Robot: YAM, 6 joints.
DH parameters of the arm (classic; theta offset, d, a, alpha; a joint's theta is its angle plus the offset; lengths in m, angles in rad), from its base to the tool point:
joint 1: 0 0.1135 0.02 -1.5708
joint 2: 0 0 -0.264 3.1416
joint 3: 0.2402 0 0.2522 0
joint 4: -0.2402 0 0.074 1.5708
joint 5: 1.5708 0 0 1.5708
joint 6: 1.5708 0.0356 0 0
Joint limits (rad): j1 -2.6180..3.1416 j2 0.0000..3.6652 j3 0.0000..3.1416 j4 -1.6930..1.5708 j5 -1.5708..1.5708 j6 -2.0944..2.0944
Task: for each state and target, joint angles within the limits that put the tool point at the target. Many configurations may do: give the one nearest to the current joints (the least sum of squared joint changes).
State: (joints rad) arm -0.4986 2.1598 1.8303 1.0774 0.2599 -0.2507
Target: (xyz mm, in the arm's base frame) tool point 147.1 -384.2 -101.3
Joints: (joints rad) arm -1.1775 2.7691 1.1990 0.9111 0.3256 -0.2507
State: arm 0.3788 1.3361 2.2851 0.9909 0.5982 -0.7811
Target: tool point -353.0 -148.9 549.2
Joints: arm 0.3472 0.7834 2.5878 1.0934 0.5926 -0.7811
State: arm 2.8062 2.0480 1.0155 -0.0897 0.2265 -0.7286
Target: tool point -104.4 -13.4 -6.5
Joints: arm 3.1416 2.1414 0.3291 -0.3300 -0.3859 -0.7286
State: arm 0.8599 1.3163 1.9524 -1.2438 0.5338 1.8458
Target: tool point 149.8 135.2 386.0
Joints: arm 0.8213 1.2639 1.5133 -1.4477 0.5155 1.8458
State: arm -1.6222 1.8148 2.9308 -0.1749 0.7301 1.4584
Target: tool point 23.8 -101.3 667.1
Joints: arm -1.1210 1.3878 2.5651 -0.7205 0.6882 1.4584
